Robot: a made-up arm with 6 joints. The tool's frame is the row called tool.
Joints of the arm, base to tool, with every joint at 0 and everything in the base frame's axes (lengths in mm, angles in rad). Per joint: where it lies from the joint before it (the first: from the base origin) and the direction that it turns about. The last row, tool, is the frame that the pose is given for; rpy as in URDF.
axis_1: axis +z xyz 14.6 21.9 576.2
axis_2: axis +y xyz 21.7 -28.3 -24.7
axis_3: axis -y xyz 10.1 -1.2 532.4
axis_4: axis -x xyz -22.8 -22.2 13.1
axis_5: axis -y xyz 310 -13 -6.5
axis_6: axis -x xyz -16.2 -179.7 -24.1
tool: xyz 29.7 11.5 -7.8 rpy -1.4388 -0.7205 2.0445
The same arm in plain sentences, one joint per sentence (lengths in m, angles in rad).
The arm has six revolute joints in a row. What follows holds with every joint at zero, and every direction is one of the base frame's.
Joint 1 sits 0.0146 m along +x and 0.0219 m along +y and 0.5762 m along +z from the base frame's origin and rotates about +z.
Joint 2 sits 0.0217 m along +x and 0.0283 m along -y and 0.0247 m along -z from joint 1 and rotates about +y.
Joint 3 sits 0.0101 m along +x and 0.0012 m along -y and 0.5324 m along +z from joint 2 and rotates about -y.
Joint 4 sits 0.0228 m along -x and 0.0222 m along -y and 0.0131 m along +z from joint 3 and rotates about -x.
Joint 5 sits 0.31 m along +x and 0.013 m along -y and 0.0065 m along -z from joint 4 and rotates about -y.
Joint 6 sits 0.0162 m along -x and 0.1797 m along -y and 0.0241 m along -z from joint 5 and rotates about -x.
The tool frame, which is the frame that the pose is given for, sits 0.0297 m along +x and 0.0115 m along +y and 0.0078 m along -z from joint 6; its axes are the base frame's turned by roll -1.4388, pitch -0.7205 and yaw 2.0445 rad (as in URDF: about the fixed x, then y, then z).

